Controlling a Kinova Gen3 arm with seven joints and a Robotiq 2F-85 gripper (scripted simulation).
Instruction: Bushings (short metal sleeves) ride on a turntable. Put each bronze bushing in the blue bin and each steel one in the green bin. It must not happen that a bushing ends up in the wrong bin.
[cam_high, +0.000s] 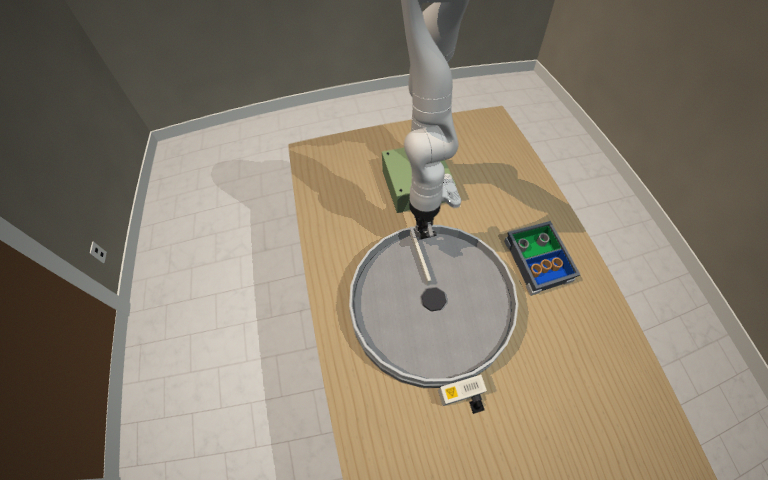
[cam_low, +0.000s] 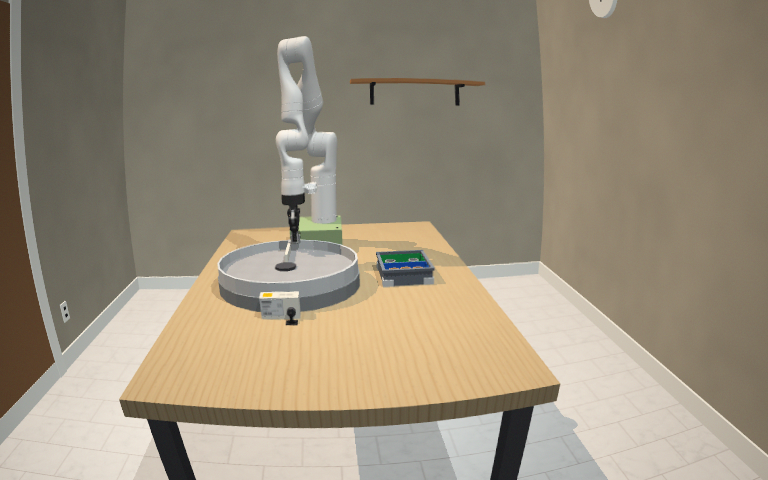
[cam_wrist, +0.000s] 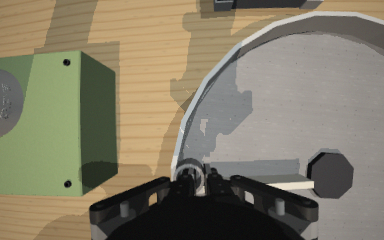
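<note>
Now: the blue bin 100 mm ahead of my hand, 340 mm to the left of it and 80 mm below it. The rest, counted from my hand: turntable (180 mm ahead, 10 mm to the right, 50 mm below).
</note>
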